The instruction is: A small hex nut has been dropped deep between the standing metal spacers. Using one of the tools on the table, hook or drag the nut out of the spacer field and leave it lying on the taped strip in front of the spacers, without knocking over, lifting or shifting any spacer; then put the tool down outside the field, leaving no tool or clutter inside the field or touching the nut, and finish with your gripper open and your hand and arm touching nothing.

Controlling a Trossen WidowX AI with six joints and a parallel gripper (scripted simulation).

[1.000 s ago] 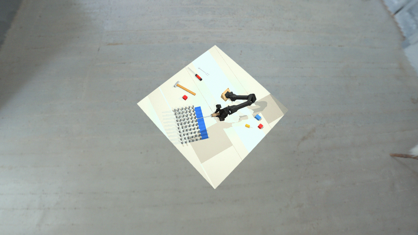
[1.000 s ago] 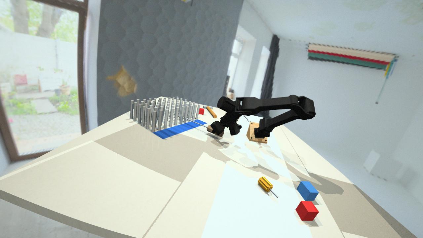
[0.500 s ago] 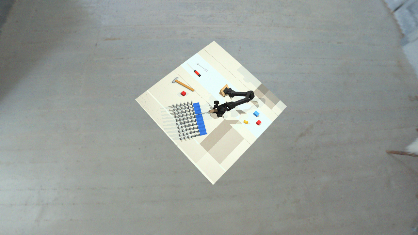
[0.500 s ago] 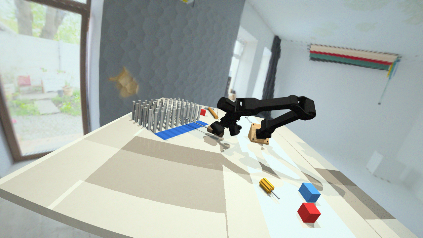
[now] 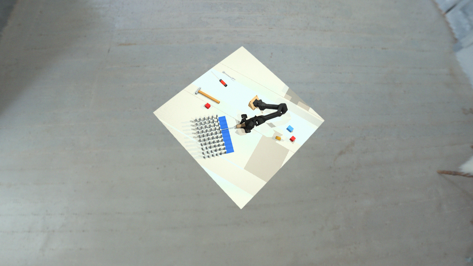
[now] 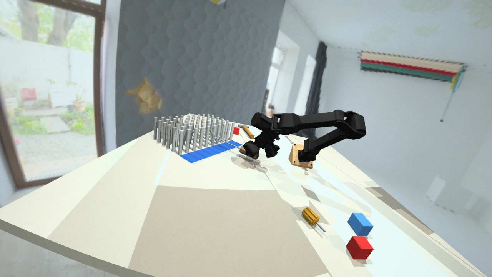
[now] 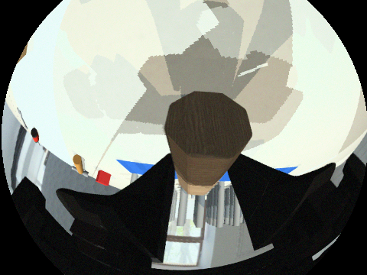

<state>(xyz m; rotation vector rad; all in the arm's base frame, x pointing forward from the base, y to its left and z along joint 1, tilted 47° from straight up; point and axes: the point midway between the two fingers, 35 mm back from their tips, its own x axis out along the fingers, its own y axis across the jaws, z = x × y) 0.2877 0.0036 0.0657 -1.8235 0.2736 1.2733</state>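
My gripper tip is now 160 mm short of the blue taped strip, 60 mm to the left of it and 40 mm above it. The rest, counted from my gripper tip: hook tool: 80 mm ahead, 60 mm to the right; yellow-handled screwdriver: 160 mm behind, 380 mm to the left, 20 mm below; blue cube: 320 mm behind, 410 mm to the left, 20 mm below.
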